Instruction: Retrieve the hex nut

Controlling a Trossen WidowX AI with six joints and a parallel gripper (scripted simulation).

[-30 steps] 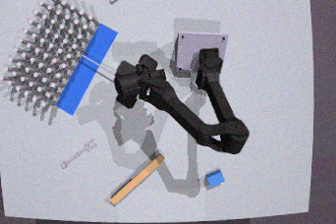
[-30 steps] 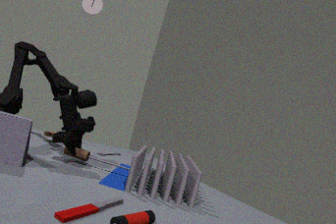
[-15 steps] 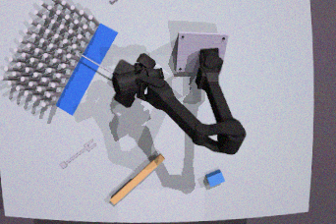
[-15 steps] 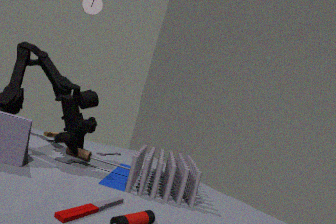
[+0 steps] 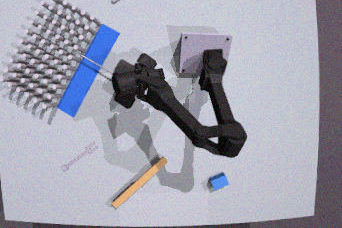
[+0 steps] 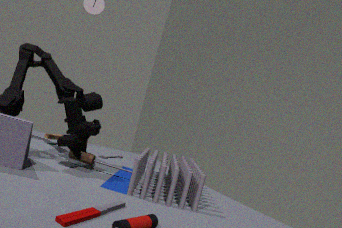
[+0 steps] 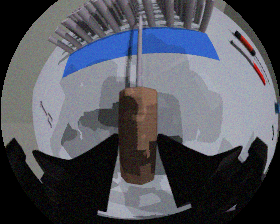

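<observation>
My gripper tip is now 16 cm short of the blue taped strip, 6 cm to the left of it and 4 cm above it. Also, from my gripper tip: wrench 27 cm to the left, 22 cm ahead, 3 cm below; hex nut 27 cm ahead, 18 cm to the right, 3 cm below; brown-handled hook tool 9 cm ahead, 6 cm to the right.
</observation>
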